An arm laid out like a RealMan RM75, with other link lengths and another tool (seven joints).
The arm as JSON. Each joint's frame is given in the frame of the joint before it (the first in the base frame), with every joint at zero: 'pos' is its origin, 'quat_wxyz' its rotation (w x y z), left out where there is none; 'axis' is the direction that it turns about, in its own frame. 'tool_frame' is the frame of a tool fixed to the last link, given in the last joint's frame.
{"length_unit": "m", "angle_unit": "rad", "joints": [
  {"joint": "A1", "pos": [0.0, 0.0, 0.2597], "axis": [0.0, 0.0, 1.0]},
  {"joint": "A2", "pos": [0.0, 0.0, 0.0], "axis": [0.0, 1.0, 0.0]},
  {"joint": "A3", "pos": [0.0, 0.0, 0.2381], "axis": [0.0, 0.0, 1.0]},
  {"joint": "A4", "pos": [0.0, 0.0, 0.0], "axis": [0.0, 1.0, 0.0]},
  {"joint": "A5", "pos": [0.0, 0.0, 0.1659], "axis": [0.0, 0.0, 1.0]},
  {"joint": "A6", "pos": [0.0, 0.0, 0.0], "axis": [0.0, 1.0, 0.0]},
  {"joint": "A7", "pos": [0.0, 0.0, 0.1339], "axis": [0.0, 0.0, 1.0]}
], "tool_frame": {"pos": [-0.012, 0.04, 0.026], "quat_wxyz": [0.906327, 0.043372, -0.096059, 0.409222]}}
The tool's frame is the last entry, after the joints.
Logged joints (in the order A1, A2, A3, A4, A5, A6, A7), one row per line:
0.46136, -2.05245, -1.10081, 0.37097, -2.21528, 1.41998, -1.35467
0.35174, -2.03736, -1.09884, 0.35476, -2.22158, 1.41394, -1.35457
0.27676, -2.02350, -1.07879, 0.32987, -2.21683, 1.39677, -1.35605
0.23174, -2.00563, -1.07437, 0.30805, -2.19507, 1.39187, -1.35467
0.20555, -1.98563, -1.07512, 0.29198, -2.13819, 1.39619, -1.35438
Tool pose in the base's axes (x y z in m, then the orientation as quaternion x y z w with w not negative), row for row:
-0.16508, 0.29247, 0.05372, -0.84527, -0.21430, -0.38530, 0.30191
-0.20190, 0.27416, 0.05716, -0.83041, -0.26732, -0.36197, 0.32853
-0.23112, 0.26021, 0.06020, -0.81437, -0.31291, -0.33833, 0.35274
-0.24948, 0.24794, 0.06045, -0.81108, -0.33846, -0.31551, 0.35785
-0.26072, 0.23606, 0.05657, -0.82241, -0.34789, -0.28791, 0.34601
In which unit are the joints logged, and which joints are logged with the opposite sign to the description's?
The joints are logged in radians. Opposite sign: A1, A3, A6, A7.
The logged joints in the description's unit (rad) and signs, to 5 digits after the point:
-0.46136, -2.05245, 1.10081, 0.37097, -2.21528, -1.41998, 1.35467
-0.35174, -2.03736, 1.09884, 0.35476, -2.22158, -1.41394, 1.35457
-0.27676, -2.02350, 1.07879, 0.32987, -2.21683, -1.39677, 1.35605
-0.23174, -2.00563, 1.07437, 0.30805, -2.19507, -1.39187, 1.35467
-0.20555, -1.98563, 1.07512, 0.29198, -2.13819, -1.39619, 1.35438

